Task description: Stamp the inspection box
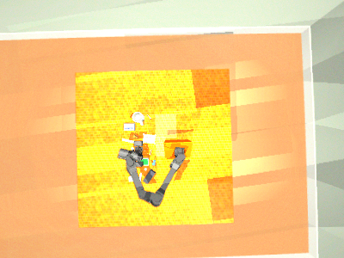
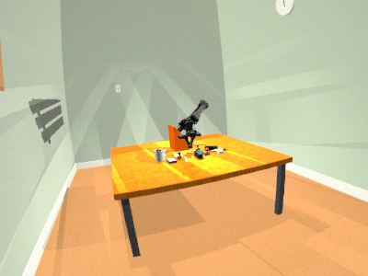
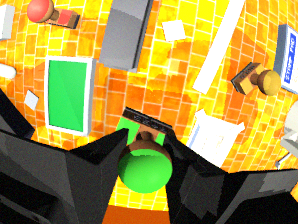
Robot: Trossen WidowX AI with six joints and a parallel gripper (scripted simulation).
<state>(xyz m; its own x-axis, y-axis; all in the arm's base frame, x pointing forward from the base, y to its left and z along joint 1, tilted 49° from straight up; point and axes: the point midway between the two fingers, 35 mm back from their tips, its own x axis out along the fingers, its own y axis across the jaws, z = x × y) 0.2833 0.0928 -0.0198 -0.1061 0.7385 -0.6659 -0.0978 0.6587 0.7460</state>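
The green flat pad is 90 mm to the left of my gripper tip, 80 mm below it and 10 mm behind it. Round my gripper tip: green-topped stamp right at my gripper tip; then white card 100 mm to the right, 80 mm below, 40 mm behind; then blue-topped stamp 100 mm behind, 90 mm to the left, 60 mm below.
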